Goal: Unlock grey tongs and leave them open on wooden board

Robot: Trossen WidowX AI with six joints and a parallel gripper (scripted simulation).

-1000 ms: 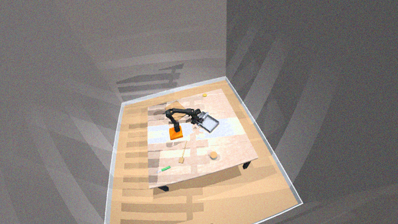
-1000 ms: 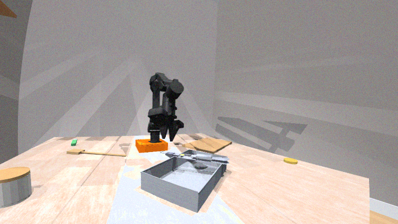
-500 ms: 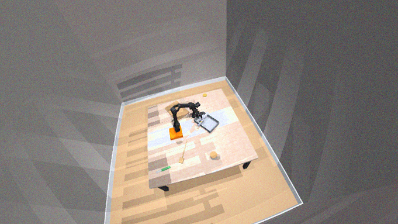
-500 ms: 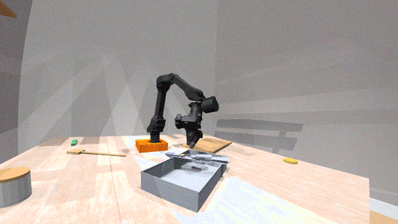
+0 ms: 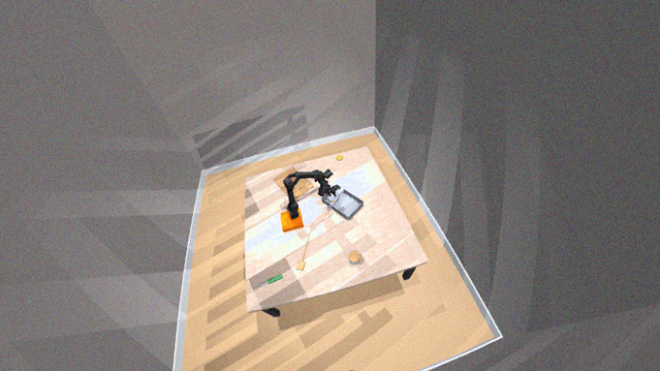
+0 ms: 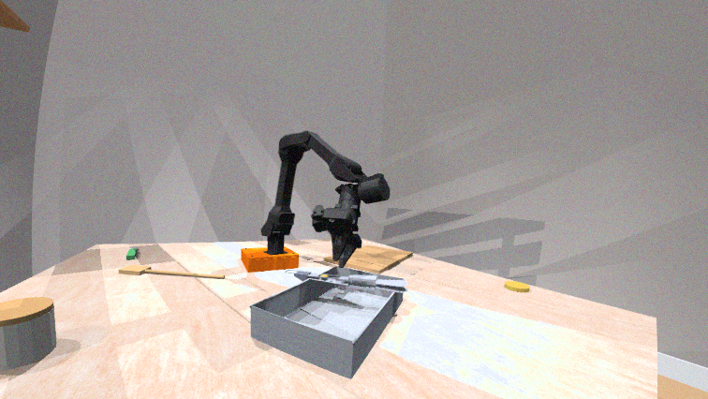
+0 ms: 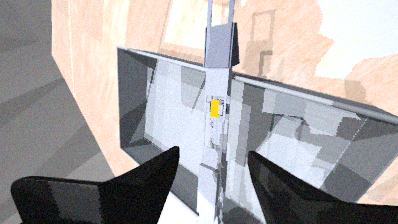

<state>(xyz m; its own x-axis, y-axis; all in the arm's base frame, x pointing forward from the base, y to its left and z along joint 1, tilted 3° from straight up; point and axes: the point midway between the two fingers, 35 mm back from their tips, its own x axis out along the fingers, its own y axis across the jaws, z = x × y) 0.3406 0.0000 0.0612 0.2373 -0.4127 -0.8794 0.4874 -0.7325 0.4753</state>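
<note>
Right now my gripper tip is 30 mm to the left of the yellow lock piece, 30 mm above it and 20 mm past it. Round my gripper tip: lidded canister 520 mm to the right, 90 mm behind, 60 mm below; then grey roasting tin 70 mm below, 60 mm ahead, 40 mm to the right; then wooden board 400 mm to the left, 240 mm behind, 90 mm below.
</note>
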